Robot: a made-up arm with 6 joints. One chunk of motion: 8 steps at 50 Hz.
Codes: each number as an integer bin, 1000 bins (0 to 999) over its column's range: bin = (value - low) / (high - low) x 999, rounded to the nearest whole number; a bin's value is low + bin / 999 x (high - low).
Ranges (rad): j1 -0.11..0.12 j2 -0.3..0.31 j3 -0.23..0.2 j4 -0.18..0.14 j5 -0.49..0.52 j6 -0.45..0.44
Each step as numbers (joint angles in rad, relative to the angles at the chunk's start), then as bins.
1 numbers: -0.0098 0.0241 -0.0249 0.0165 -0.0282 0.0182
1 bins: 435 531 476 613 457 526
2 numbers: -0.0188 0.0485 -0.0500 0.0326 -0.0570 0.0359
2 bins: 396 571 418 664 428 545
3 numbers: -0.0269 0.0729 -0.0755 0.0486 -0.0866 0.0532
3 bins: 361 611 359 714 399 565
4 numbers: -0.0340 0.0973 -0.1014 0.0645 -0.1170 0.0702
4 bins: 330 651 299 763 369 584
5 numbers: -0.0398 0.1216 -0.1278 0.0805 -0.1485 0.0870
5 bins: 305 690 237 813 338 603
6 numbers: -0.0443 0.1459 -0.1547 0.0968 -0.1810 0.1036
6 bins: 285 730 175 864 306 621
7 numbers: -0.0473 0.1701 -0.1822 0.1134 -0.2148 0.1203
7 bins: 272 770 111 916 272 640
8 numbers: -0.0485 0.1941 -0.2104 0.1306 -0.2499 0.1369
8 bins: 267 809 46 970 237 659
